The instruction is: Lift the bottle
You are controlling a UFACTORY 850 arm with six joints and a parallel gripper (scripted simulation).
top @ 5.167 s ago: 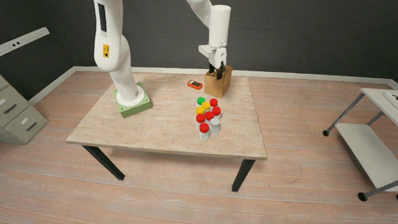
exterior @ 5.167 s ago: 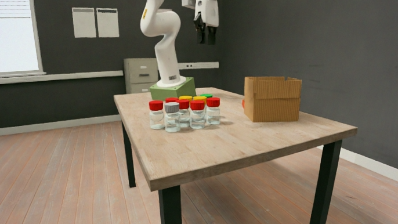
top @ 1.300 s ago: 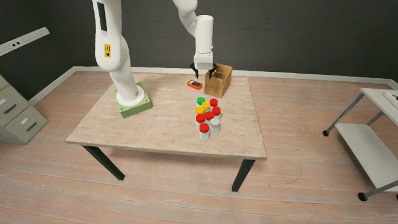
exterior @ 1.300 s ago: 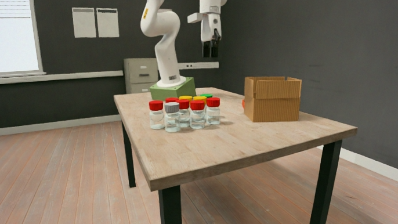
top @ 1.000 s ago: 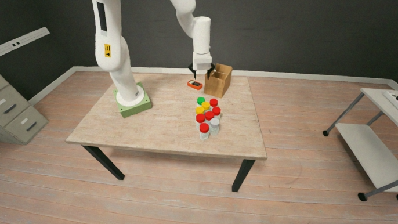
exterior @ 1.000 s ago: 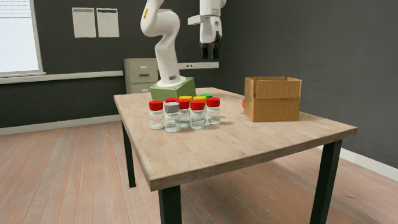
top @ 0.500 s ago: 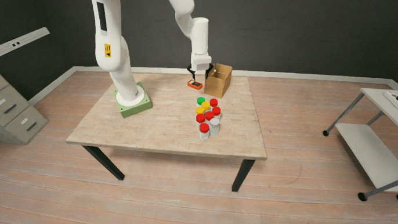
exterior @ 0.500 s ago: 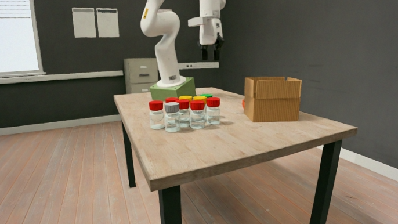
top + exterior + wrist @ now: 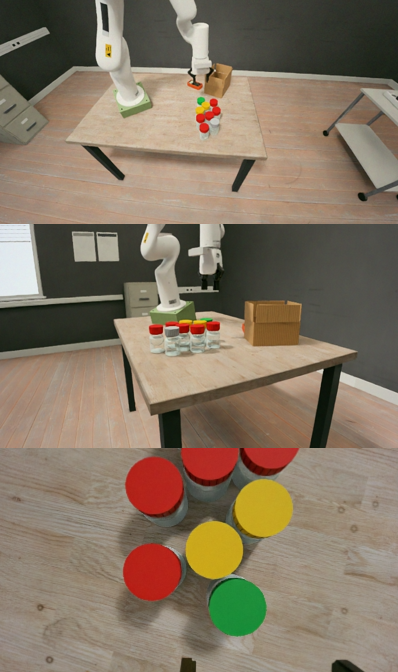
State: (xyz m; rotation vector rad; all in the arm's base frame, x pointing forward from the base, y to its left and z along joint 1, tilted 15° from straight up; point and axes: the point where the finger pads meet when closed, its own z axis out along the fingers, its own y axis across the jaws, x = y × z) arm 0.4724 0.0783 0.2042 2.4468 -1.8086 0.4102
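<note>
Now: the green-capped bottle 20 cm below my hand and 2 cm to the right of it. Also, from my hand: orange device: 27 cm to the left, 23 cm below, 9 cm behind; then grey-capped bottle: 21 cm to the right, 20 cm below, 11 cm ahead.
</note>
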